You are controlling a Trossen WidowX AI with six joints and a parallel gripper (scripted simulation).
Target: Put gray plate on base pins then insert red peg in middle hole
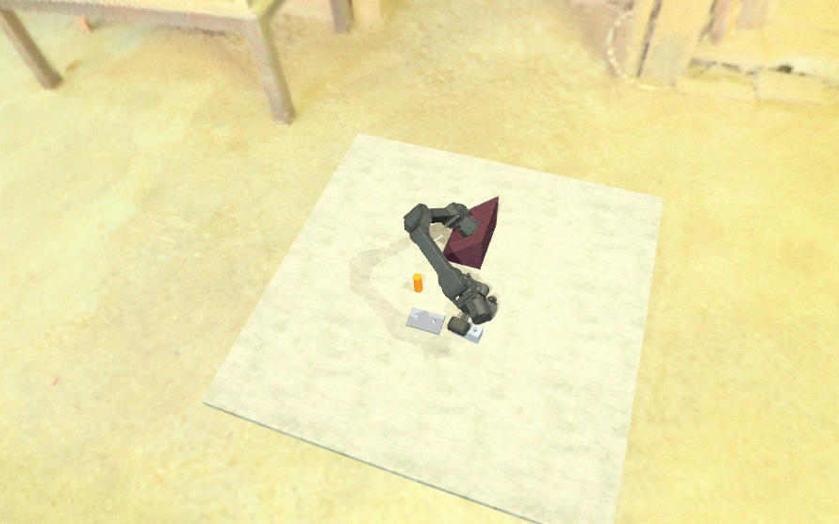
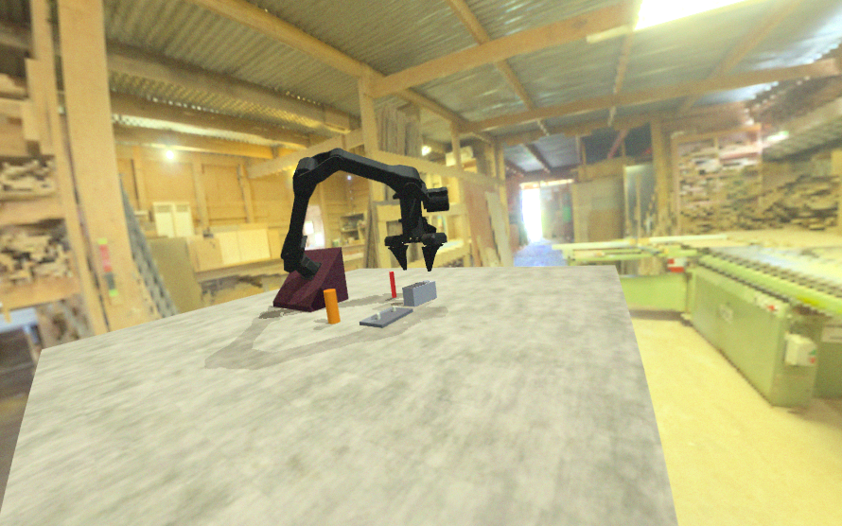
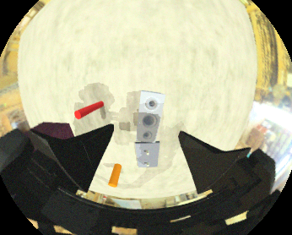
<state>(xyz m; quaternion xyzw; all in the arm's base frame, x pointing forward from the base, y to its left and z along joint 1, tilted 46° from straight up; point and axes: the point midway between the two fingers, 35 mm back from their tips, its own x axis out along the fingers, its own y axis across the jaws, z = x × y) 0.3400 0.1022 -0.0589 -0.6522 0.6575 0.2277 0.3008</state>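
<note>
Right now the gray plate is 50 mm below my gripper tip. Also, from my gripper tip: red peg: 110 mm behind, 50 mm below, 20 mm to the left; orange cylinder: 220 mm to the right, 100 mm behind, 50 mm below; gray base: 150 mm to the right, 80 mm below, 10 mm ahead.
</note>
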